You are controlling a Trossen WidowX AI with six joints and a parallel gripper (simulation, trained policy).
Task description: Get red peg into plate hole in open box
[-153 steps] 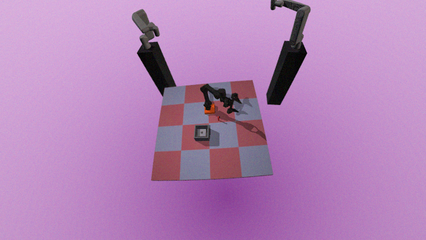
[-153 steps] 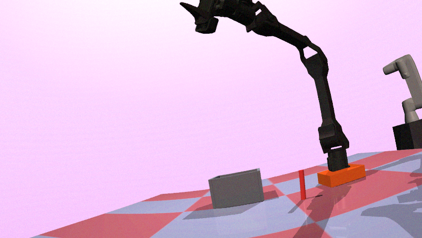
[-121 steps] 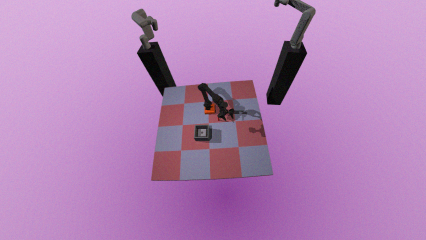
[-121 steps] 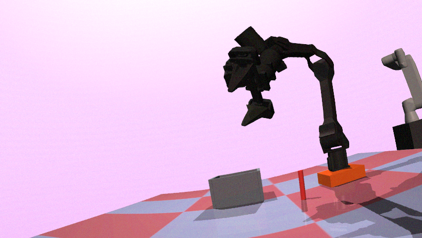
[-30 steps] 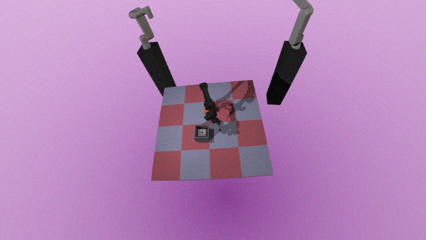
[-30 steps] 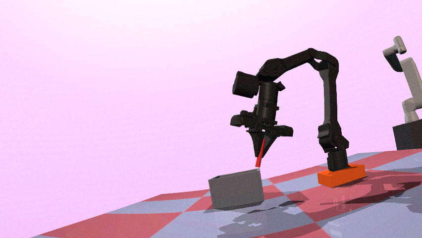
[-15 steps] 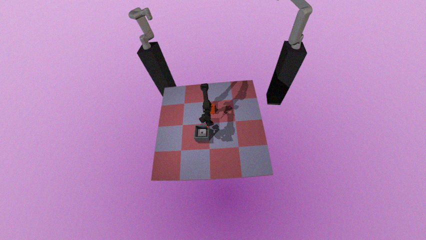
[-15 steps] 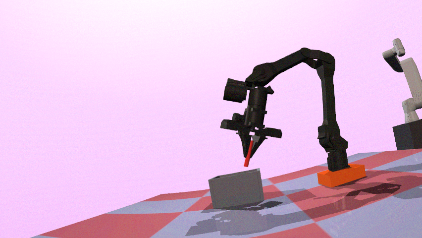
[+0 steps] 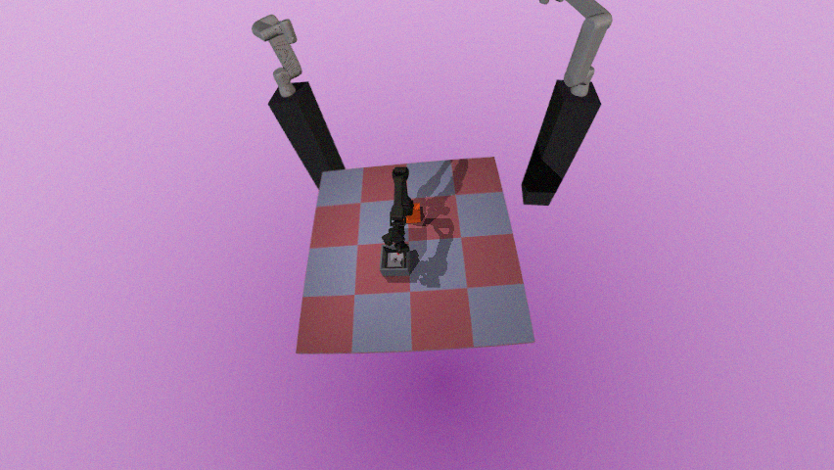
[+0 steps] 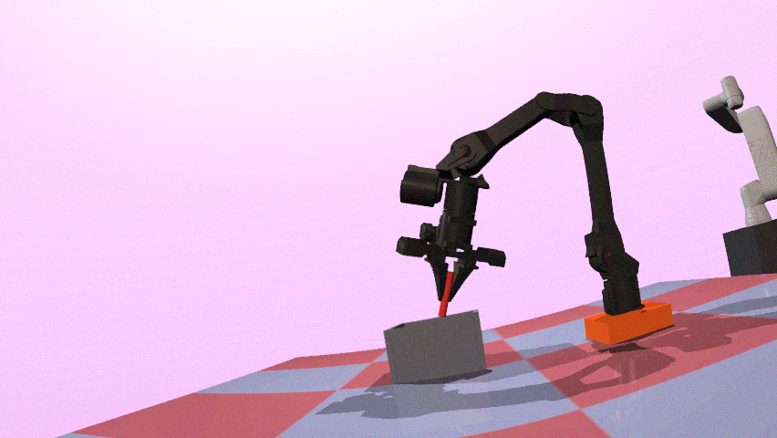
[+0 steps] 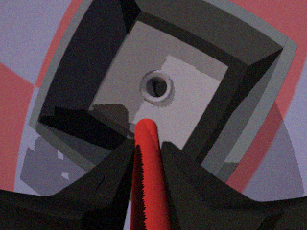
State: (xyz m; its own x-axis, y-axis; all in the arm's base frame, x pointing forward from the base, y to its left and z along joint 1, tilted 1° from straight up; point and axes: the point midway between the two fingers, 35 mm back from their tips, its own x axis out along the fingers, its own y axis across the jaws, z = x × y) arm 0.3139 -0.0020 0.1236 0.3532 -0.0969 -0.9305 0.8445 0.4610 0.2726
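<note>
Right now my gripper tip is 80 mm above the pale plate, 30 mm short of it and 20 mm to the left of it. From my gripper tip the other things lie so: grey box 100 mm below, 30 mm ahead, 20 mm to the right; red peg 10 mm behind, 10 mm above.
</note>
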